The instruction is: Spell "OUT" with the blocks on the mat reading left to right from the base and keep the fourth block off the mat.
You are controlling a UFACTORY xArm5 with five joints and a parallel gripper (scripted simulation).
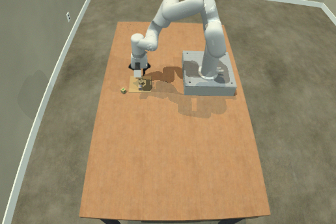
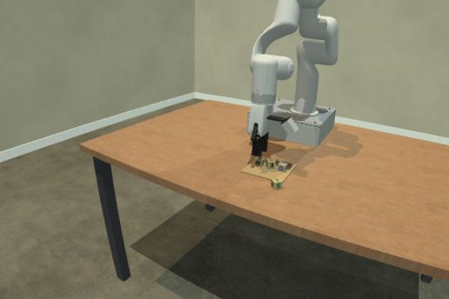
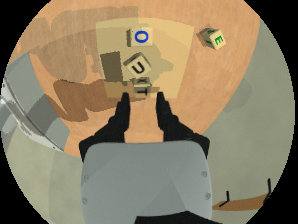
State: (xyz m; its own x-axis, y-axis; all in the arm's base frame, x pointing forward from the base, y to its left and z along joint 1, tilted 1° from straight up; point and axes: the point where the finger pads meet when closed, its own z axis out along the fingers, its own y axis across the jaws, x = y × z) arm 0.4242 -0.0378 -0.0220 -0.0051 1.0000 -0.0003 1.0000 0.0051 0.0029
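Right now my hand is 5 cm above the U block, 4 cm to the right of it and 1 cm past it. Round my hand: tan mat 6 cm below, 4 cm to the left.
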